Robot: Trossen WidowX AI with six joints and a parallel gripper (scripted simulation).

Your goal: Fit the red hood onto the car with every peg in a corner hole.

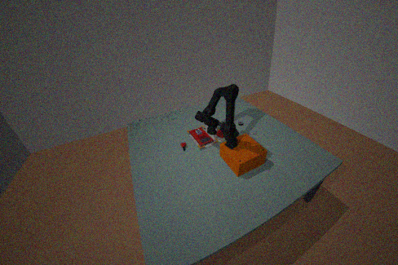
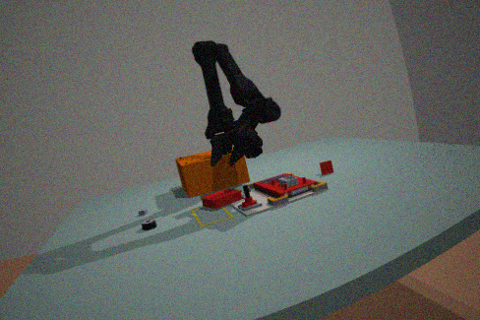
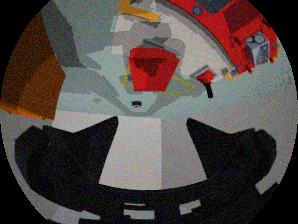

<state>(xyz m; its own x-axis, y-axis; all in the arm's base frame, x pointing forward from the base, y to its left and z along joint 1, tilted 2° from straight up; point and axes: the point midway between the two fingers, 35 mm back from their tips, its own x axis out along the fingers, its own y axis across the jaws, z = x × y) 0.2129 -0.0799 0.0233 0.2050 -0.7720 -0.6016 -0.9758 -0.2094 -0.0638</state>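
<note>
The red hood lies 10 mm ahead of my gripper tip, 20 mm to the right of it and 90 mm below it.
</note>
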